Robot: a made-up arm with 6 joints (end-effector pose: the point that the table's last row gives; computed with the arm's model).
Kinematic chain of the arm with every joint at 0, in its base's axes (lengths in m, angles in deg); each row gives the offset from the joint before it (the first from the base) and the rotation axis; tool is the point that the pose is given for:
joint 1: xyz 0 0 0.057 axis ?
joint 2: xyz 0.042 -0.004 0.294 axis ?
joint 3: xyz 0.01 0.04 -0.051 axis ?
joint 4: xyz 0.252 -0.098 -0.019 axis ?
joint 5: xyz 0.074 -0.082 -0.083 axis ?
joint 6: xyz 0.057 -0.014 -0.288 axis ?
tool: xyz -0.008 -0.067 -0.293
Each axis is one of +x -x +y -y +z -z.
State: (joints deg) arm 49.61 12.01 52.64 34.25 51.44 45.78
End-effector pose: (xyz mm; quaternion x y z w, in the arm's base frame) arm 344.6 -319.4 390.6 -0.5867 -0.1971 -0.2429 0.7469
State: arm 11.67 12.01 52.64 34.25 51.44 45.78
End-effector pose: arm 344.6 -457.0 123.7 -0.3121 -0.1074 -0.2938 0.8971
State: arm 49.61 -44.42 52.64 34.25 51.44 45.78
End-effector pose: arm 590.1 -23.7 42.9 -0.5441 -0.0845 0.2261 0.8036
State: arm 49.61 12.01 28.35 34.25 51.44 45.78
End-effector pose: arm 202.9 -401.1 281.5 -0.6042 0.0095 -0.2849 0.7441
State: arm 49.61 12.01 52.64 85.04 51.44 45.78
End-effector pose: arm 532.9 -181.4 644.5 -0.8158 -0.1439 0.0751 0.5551
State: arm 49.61 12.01 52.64 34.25 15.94 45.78
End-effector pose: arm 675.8 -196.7 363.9 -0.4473 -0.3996 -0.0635 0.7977
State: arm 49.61 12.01 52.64 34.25 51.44 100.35
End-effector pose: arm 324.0 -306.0 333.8 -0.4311 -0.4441 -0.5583 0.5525
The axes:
joint 1: -x
joint 2: -z
joint 3: -y
joint 4: +z
joint 5: +y
joint 6: -z

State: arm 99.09 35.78 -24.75 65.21 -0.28 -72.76
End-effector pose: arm 186.5 -552.5 170.5 -0.3289 0.5844 0.4859 0.5605
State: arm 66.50 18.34 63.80 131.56 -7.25 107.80
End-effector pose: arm 746.4 63.9 235.7 -0.5919 -0.3597 0.3148 0.6490
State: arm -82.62 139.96 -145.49 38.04 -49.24 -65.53
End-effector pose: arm 837.8 -64.3 469.9 -0.7773 0.0795 0.6223 0.0477
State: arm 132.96 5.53 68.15 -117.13 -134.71 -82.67
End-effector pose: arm -358.3 489.2 52.8 0.6098 0.5869 0.2104 0.4892
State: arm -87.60 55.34 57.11 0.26 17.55 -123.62
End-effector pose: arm 357.4 -116.6 -616.1 0.2941 -0.3678 0.3811 0.7956
